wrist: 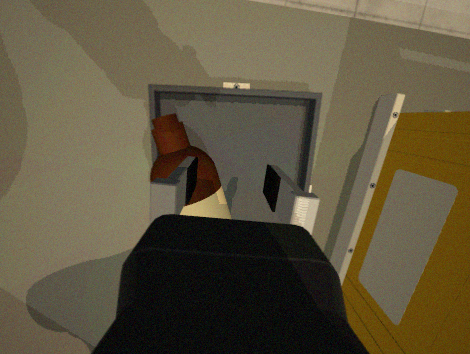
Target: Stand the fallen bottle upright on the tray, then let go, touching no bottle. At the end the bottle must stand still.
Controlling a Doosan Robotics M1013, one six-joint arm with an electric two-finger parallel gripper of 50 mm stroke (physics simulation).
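Frame: origin at the arm's base, x back, y down, z right, level; millimetres.
Where they show: gripper, fingertip midpoint: [231, 175].
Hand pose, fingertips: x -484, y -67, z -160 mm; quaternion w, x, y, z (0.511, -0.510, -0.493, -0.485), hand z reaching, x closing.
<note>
After its pixels a point has its place.
The brown bottle [170, 137] @(x -502, y -2, z -221 mm) with a cream label lies on its side in the grey tray [280, 93] @(x -555, y 31, z -108 mm), at the tray's left side. Its neck points toward the upper left in the wrist view, near the tray's left rim. My gripper [231, 175] @(x -484, y -67, z -160 mm) is open, with nothing between its fingers. The left finger overlaps the bottle's shoulder in the view, and the right finger is over the tray's right part. Whether the left finger touches the bottle cannot be told. The bottle's base and the near part of the tray are hidden behind the black gripper body.
A yellow box-like rack [430, 145] @(x -514, y -23, z 31 mm) with a grey rectangular area on its side stands to the right of the tray. A pale rail [364, 210] @(x -423, y 27, z 17 mm) with screws runs along its left edge. A small white fitting [236, 86] @(x -560, y 42, z -157 mm) is at the tray's far rim. Pale tiled floor lies beyond.
</note>
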